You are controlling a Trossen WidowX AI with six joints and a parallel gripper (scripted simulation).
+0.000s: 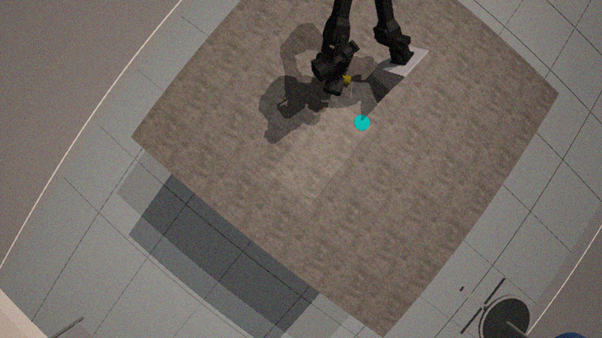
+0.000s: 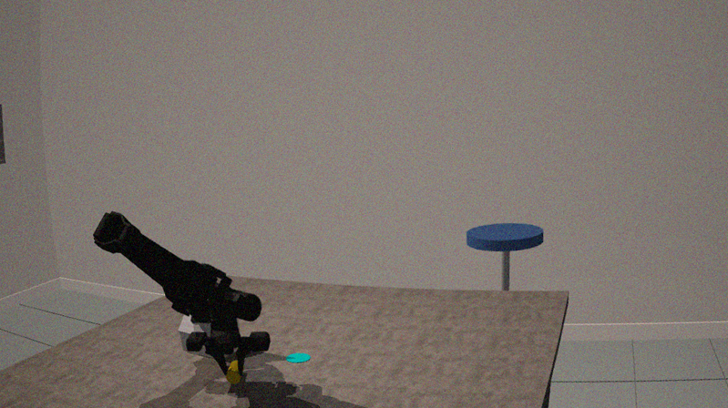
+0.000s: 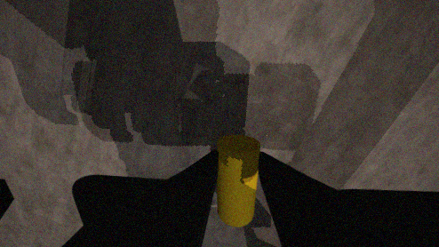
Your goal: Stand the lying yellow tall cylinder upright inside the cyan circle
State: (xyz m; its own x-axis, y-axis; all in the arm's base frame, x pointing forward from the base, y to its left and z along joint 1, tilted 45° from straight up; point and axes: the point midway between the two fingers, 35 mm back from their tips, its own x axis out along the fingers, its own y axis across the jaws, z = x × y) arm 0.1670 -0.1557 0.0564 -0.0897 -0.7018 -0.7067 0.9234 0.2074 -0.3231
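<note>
My gripper tip is 70 mm short of the cyan circle, 180 mm to the right of it and 20 mm above it. From my gripper tip the other things lie so: yellow tall cylinder 10 mm behind, 20 mm to the left.
</note>
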